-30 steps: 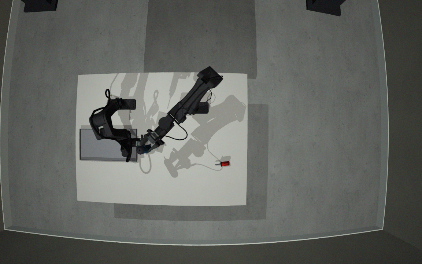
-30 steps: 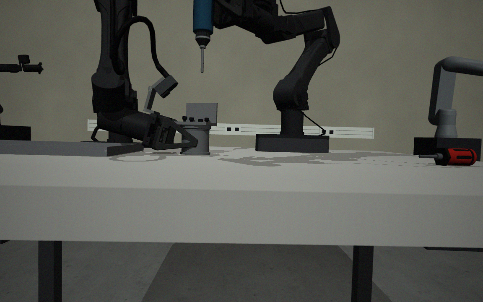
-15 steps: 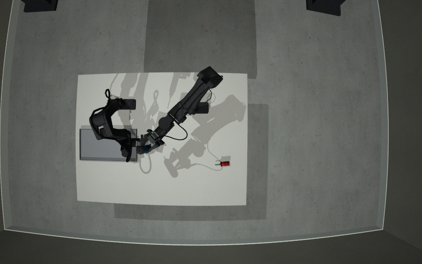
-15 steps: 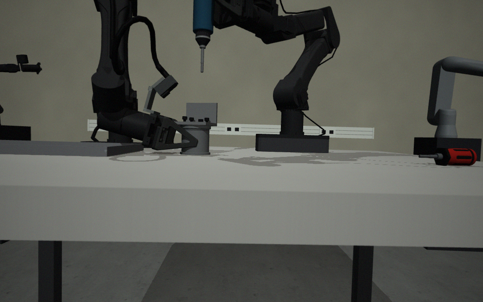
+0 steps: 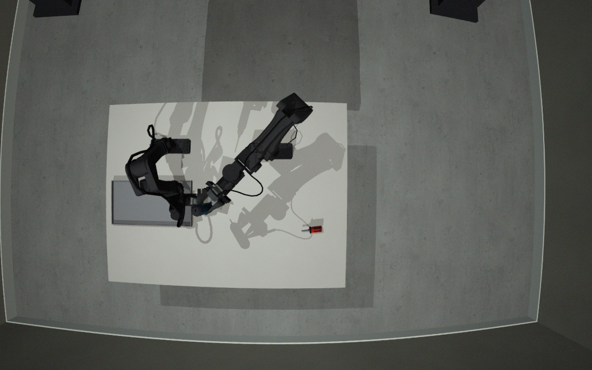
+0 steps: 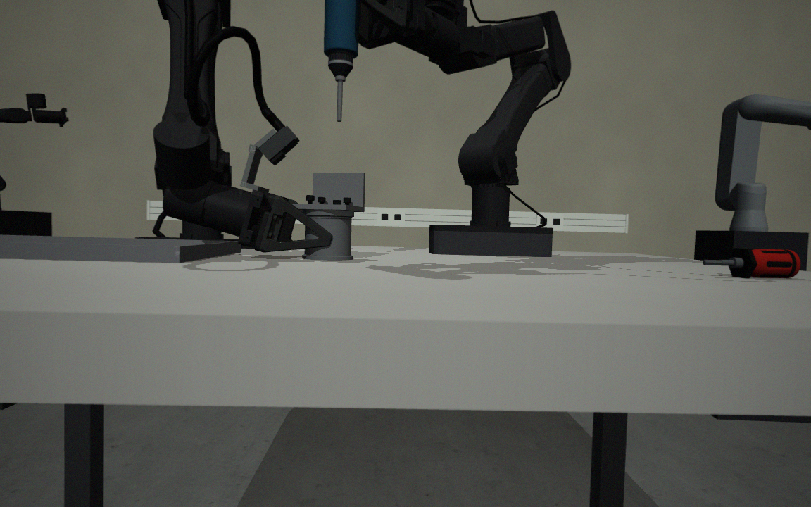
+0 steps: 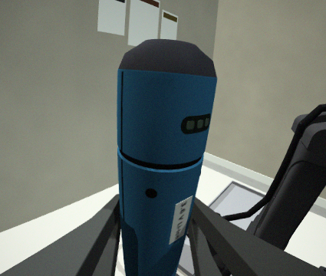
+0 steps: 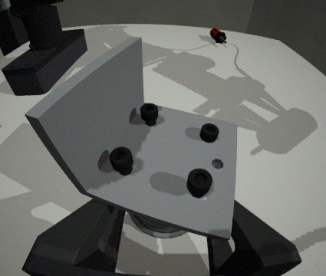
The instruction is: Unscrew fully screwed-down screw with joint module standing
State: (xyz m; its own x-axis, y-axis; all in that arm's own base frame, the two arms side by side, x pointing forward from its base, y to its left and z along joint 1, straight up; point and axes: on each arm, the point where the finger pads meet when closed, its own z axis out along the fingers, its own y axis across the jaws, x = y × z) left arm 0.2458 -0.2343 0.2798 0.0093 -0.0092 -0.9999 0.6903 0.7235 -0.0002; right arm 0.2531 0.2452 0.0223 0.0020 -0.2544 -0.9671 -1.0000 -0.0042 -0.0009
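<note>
My right gripper is now right at the joint module. The rest, counted from my right hand: flat grey plate 340 mm to the right, 40 mm ahead, 20 mm below; grey l-shaped bracket 50 mm above; screwdriver bit 160 mm above, 20 mm to the left, 20 mm ahead.
</note>
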